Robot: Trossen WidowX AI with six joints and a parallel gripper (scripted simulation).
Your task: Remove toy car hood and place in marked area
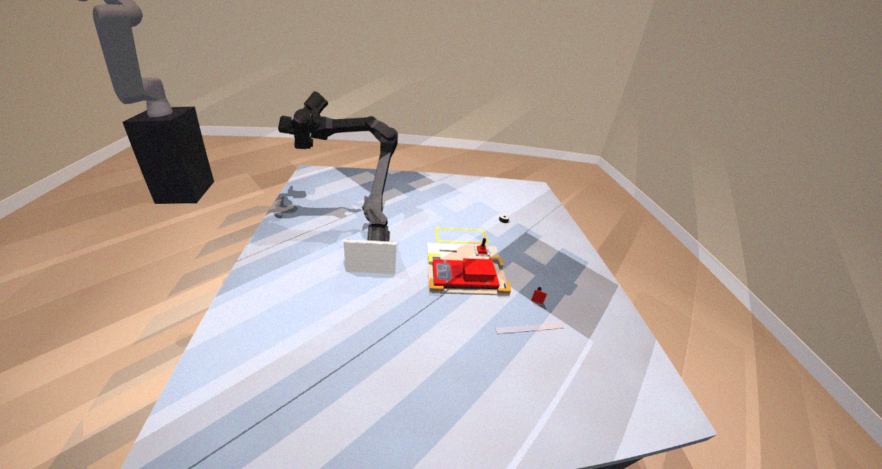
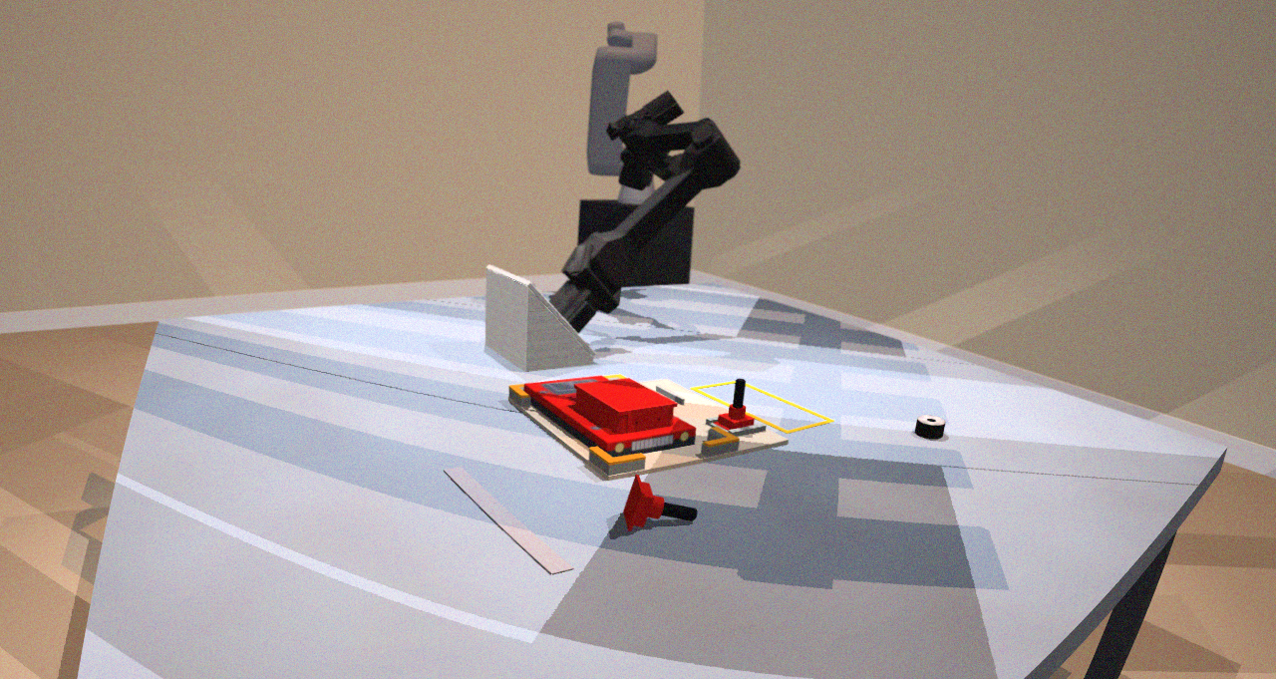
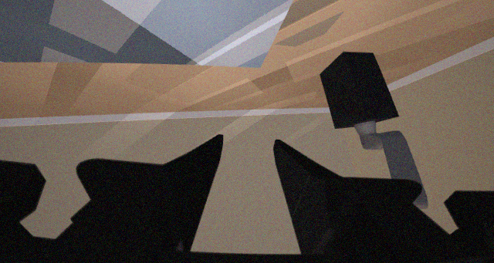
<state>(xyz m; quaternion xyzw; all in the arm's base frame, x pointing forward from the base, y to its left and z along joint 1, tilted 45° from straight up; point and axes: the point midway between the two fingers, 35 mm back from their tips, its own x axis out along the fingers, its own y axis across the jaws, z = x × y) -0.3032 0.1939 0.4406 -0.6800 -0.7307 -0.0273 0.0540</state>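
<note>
Right now the black ring is 810 mm ahead of my gripper tip, 280 mm to the right of it and 230 mm below it. Round my gripper tip: thin strip: 690 mm ahead, 810 mm to the right, 240 mm below.
</note>
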